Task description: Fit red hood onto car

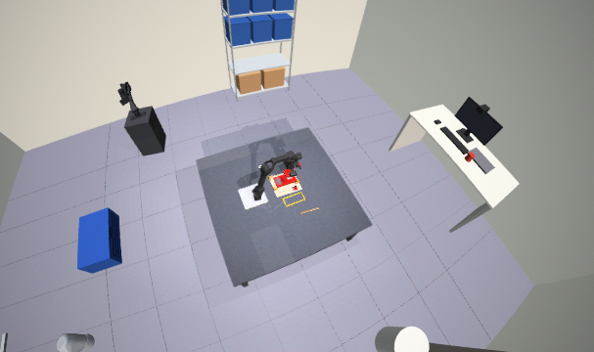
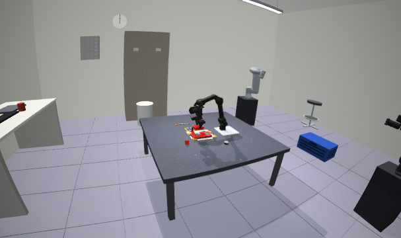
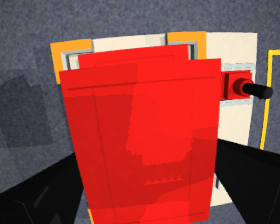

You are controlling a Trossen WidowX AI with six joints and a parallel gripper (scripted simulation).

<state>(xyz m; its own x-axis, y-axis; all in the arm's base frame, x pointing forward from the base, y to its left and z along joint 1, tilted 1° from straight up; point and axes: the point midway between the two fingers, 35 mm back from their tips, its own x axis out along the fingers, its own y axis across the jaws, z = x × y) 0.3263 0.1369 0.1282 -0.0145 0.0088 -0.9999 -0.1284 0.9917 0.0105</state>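
Right now the grey engine block is 80 mm below my gripper tip. Also, from my gripper tip: cream jig (90 mm below, 40 mm behind, 30 mm to the right); red hood (10 mm above); grey disc (240 mm behind, 190 mm to the left, 100 mm below).
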